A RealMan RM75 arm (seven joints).
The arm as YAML. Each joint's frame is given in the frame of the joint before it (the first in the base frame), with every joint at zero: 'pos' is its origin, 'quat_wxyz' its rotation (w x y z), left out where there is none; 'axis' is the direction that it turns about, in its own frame. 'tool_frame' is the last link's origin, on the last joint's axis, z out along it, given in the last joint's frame.
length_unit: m
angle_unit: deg
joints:
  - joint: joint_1
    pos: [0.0, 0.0, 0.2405]
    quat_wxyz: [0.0, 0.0, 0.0, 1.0]
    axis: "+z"
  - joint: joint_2
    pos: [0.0, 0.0, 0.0]
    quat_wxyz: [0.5, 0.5, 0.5, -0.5]
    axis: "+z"
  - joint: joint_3
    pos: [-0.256, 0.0, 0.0]
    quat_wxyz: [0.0, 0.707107, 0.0, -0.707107]
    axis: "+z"
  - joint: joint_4
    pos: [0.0, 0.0, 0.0]
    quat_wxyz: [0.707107, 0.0, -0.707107, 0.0]
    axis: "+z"
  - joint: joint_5
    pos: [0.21, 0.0, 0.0]
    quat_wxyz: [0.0, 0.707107, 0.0, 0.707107]
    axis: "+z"
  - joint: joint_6
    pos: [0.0, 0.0, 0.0]
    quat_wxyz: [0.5, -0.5, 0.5, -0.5]
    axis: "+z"
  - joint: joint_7
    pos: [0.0, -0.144, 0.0]
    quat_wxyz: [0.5, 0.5, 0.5, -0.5]
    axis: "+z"
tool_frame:
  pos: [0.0, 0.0, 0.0]
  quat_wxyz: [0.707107, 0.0, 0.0, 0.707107]
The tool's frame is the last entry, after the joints.
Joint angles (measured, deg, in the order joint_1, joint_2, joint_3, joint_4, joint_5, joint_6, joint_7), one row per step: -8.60 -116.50 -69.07 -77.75 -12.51 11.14 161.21; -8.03 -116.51 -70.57 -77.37 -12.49 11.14 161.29; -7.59 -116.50 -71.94 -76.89 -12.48 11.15 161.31; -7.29 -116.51 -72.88 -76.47 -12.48 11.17 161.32; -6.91 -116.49 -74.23 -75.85 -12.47 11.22 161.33; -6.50 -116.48 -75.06 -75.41 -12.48 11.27 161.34; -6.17 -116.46 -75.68 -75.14 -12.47 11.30 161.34; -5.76 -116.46 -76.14 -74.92 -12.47 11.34 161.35; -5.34 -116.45 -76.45 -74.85 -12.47 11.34 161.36; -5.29 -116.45 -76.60 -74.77 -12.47 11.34 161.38; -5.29 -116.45 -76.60 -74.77 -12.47 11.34 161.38; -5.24 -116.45 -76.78 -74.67 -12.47 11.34 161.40; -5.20 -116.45 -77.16 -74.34 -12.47 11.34 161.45; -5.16 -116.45 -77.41 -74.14 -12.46 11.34 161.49; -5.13 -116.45 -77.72 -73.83 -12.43 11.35 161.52; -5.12 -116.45 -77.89 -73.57 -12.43 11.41 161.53
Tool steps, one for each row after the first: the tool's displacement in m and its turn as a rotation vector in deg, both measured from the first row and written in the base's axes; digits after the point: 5 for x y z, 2 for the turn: -0.00878 0.00120 0.00654 1.18 0.04 1.51; -0.01726 0.00215 0.01235 2.21 0.09 2.96; -0.02356 0.00250 0.01606 2.87 0.14 4.05; -0.03263 0.00291 0.02152 3.81 0.26 5.59; -0.03965 0.00212 0.02472 4.34 0.35 6.79; -0.04477 0.00140 0.02732 4.77 0.41 7.65; -0.04964 0.00000 0.02911 5.06 0.46 8.48; -0.05335 -0.00152 0.03056 5.31 0.48 9.09; -0.05446 -0.00162 0.03114 5.41 0.51 9.27; -0.05446 -0.00162 0.03114 5.41 0.51 9.27; -0.05574 -0.00171 0.03183 5.52 0.54 9.48; -0.05871 -0.00179 0.03303 5.72 0.65 9.95; -0.06065 -0.00190 0.03386 5.86 0.73 10.26; -0.06331 -0.00206 0.03474 6.00 0.85 10.68; -0.06532 -0.00234 0.03496 6.01 0.94 11.03
